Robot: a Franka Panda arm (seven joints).
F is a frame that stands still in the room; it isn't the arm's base.
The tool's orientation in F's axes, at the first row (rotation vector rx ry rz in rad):
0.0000, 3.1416, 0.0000
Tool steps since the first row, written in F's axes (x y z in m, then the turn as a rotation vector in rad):
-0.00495, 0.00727, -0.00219, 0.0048, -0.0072, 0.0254
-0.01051, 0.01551, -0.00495, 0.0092, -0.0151, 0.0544
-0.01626, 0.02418, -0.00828, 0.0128, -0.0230, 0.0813
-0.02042, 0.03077, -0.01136, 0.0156, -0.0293, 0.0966
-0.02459, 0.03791, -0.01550, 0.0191, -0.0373, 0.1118
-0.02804, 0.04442, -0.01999, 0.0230, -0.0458, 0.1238
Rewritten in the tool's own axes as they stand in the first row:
0.00495, 0.00727, 0.00219, -0.0048, -0.0072, -0.0254
0.01051, 0.01551, 0.00495, -0.0092, -0.0151, -0.0544
0.01626, 0.02418, 0.00828, -0.0128, -0.0230, -0.0813
0.02042, 0.03077, 0.01136, -0.0156, -0.0293, -0.0966
0.02459, 0.03791, 0.01550, -0.0191, -0.0373, -0.1118
0.02804, 0.04442, 0.01999, -0.0230, -0.0458, -0.1238

